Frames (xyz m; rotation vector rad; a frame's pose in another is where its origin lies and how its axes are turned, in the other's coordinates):
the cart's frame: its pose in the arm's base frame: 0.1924 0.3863 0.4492 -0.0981 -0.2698 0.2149
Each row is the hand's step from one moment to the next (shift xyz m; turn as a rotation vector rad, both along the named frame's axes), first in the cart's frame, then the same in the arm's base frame.
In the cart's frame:
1: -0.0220 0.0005 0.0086 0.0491 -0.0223 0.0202
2: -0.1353 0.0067 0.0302 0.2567 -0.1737 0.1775
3: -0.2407 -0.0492 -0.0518 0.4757 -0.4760 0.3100
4: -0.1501 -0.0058 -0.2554 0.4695 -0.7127 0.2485
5: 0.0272 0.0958 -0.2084 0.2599 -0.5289 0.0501
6: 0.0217 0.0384 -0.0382 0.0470 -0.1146 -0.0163
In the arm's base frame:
1: -0.0232 -0.0038 0.0026 0.0451 -0.0094 0.0346
2: -0.1369 -0.0217 -0.0062 0.2271 -0.0996 0.2570
3: -0.2026 -0.1051 -0.1046 0.4565 -0.3357 0.4774
4: -0.0700 -0.0564 -0.2823 0.5142 -0.5714 0.4463
5: 0.0639 0.0852 -0.2050 0.3352 -0.4529 0.1799
6: 0.0233 0.0396 -0.0359 0.0713 -0.1020 0.0106

